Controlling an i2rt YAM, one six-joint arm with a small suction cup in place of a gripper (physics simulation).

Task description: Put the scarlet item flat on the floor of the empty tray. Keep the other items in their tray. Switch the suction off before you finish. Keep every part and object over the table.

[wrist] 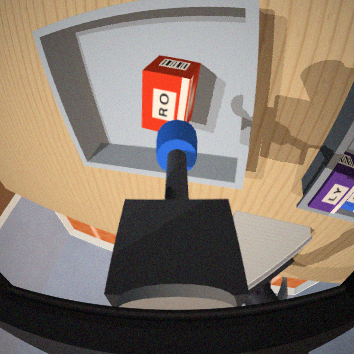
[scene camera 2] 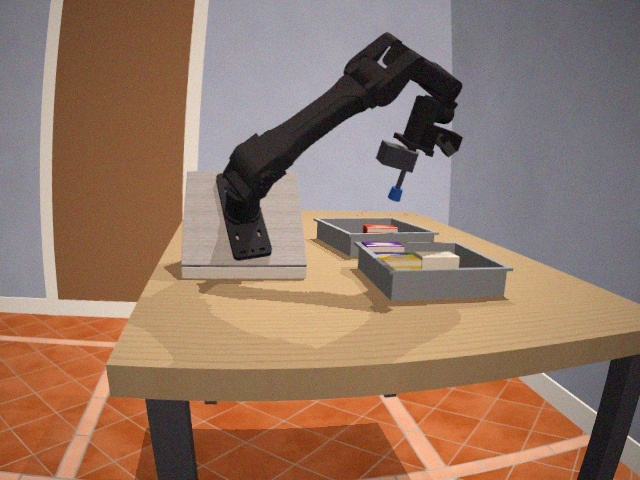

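Seen in the pictures: hand, tool point: (wrist: pixel 176 137) (scene camera 2: pixel 393 198); arm's base, link origin: (wrist: pixel 251 287) (scene camera 2: pixel 241 213).
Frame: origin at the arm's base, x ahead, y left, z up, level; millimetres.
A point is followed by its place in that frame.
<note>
The scarlet box (scene camera 2: pixel 379 228) @[x 342, y 134, z -54 mm] (wrist: pixel 152 95) @[x 366, y 166, z -52 mm] lies flat inside the farther grey tray (scene camera 2: pixel 330 238) @[x 248, y 201, z -87 mm] (wrist: pixel 65 100) @[x 356, y 300, z -62 mm], apart from the tray's walls in the wrist view. My suction cup (scene camera 2: pixel 394 195) (wrist: pixel 177 145) is blue, points down and hangs in the air above that tray. It is open, bears nothing and is apart from the scarlet box. The nearer grey tray (scene camera 2: pixel 449 286) @[x 286, y -269, z -83 mm] (wrist: pixel 325 146) @[x 301, y -39, z -92 mm] holds a purple box (scene camera 2: pixel 382 243) @[x 261, y -57, z -51 mm] (wrist: pixel 320 201) @[x 241, y -47, z -51 mm], a yellow box (scene camera 2: pixel 400 262) @[x 237, y -182, z -60 mm] and a cream box (scene camera 2: pixel 439 260) @[x 309, y -194, z -57 mm].
The two trays stand close together on the wooden table (scene camera 2: pixel 289 346) @[x -14, y -399, z -104 mm] (wrist: pixel 20 125) @[x 279, y 522, z -104 mm], with raised walls. My arm's base stands on a pale grey board (scene camera 2: pixel 284 232) @[x 72, y -40, z -30 mm] (wrist: pixel 267 245) @[x 113, y 0, z -45 mm] to the left of the trays in the scene view. A wall rises behind the table.
</note>
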